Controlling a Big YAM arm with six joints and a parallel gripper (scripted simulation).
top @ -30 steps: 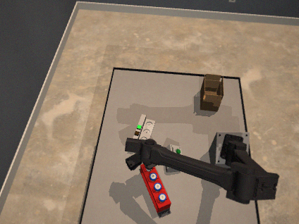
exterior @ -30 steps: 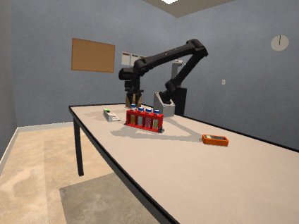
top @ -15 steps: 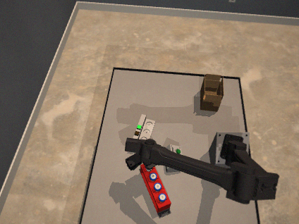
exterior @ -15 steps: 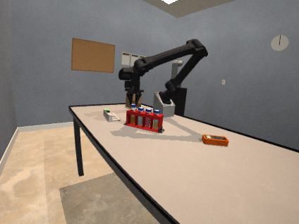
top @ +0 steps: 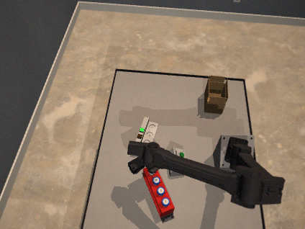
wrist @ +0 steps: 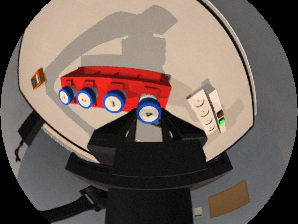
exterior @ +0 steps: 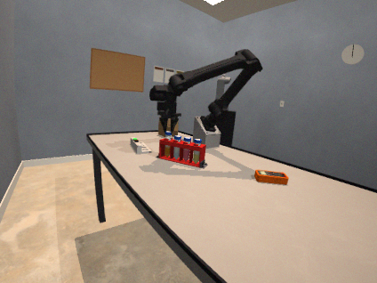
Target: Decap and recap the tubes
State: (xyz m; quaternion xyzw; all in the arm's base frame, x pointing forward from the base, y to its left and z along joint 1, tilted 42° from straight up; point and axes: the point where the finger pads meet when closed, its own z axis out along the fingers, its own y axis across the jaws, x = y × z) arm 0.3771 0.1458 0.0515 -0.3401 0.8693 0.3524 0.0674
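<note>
The blue tube cap lies 1 cm below my hand. Also, from my hand: green key: 14 cm behind, 13 cm to the right, 7 cm below; key housing: 12 cm behind, 10 cm to the right, 8 cm below; blue key: 15 cm behind, 8 cm to the right, 7 cm below.
</note>
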